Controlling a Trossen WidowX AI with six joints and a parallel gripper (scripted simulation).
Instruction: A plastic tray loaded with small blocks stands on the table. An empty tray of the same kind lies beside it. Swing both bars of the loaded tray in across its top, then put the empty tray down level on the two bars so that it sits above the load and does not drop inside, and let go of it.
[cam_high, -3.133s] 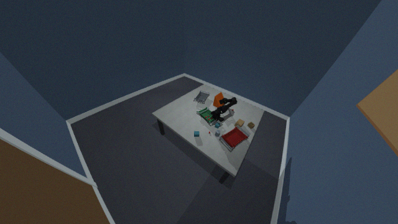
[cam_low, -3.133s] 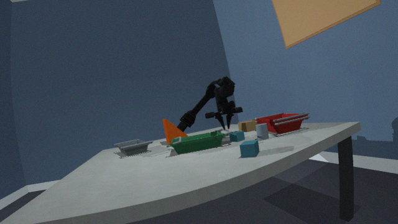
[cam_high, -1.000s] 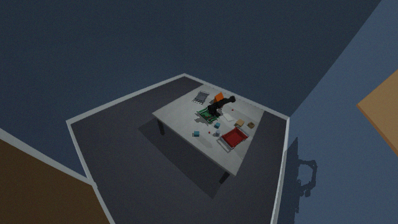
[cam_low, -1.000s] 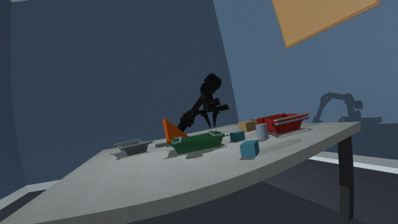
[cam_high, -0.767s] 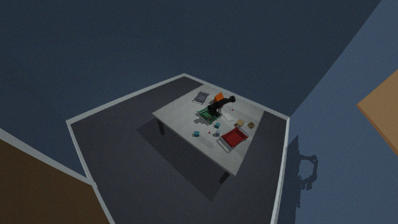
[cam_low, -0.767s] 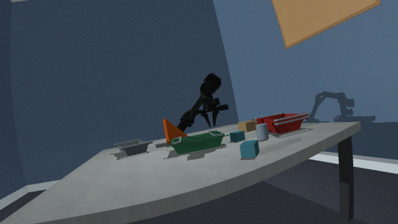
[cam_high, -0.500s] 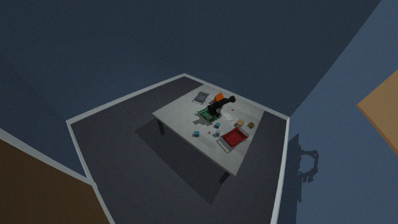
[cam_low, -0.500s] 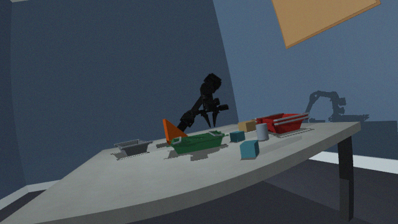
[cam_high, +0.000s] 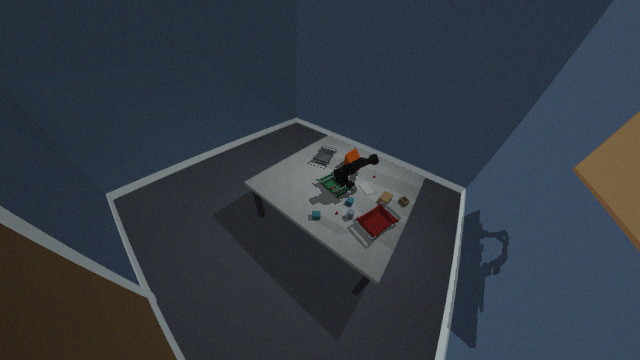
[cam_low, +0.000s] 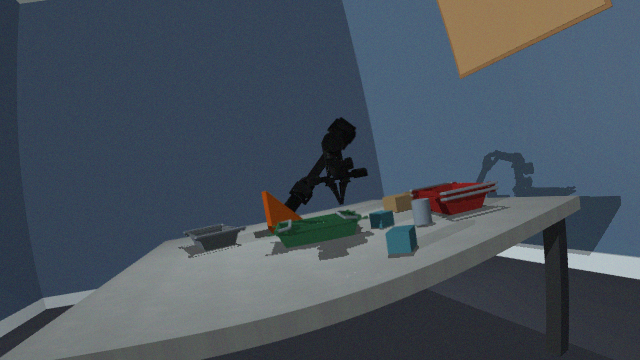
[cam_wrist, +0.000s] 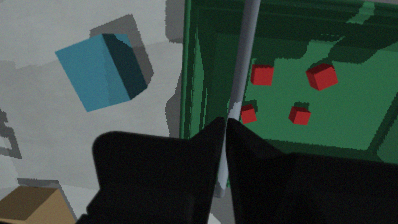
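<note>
My gripper tip is 29 cm past the grey tray, 47 cm to the left of it and 5 cm above it. The rest, counted from my gripper tip: white sheet (25 cm behind, 11 cm to the left, 9 cm below); then brown box (23 cm behind, 31 cm to the left, 6 cm below); then grey cylinder (13 cm ahead, 20 cm to the left, 6 cm below).
</note>
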